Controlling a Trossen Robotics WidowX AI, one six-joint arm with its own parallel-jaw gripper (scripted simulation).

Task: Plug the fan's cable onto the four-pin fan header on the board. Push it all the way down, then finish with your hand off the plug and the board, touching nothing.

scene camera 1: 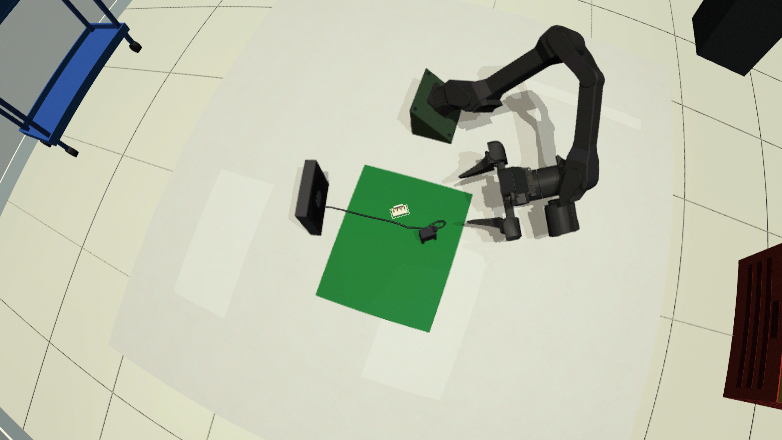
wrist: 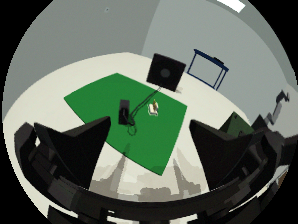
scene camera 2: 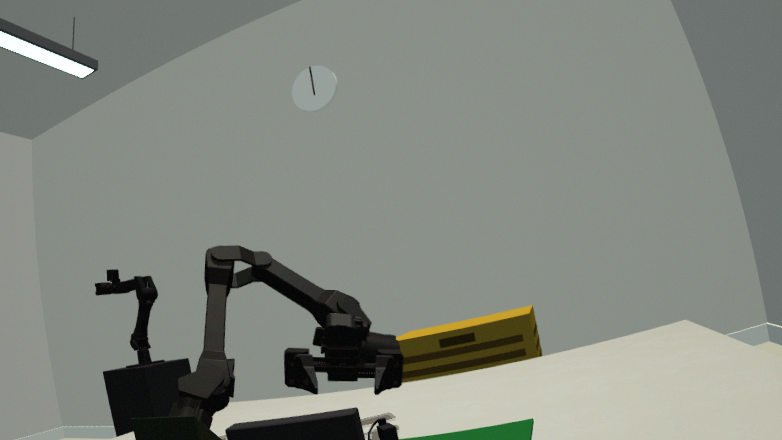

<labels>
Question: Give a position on a green board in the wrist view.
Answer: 150,142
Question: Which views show my gripper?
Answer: Scene camera 1, the wrist view and scene camera 2: all of them.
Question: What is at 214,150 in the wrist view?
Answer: My gripper.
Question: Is my gripper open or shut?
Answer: Open.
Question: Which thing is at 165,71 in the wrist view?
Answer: A black fan.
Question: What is my gripper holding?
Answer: Nothing.
</labels>
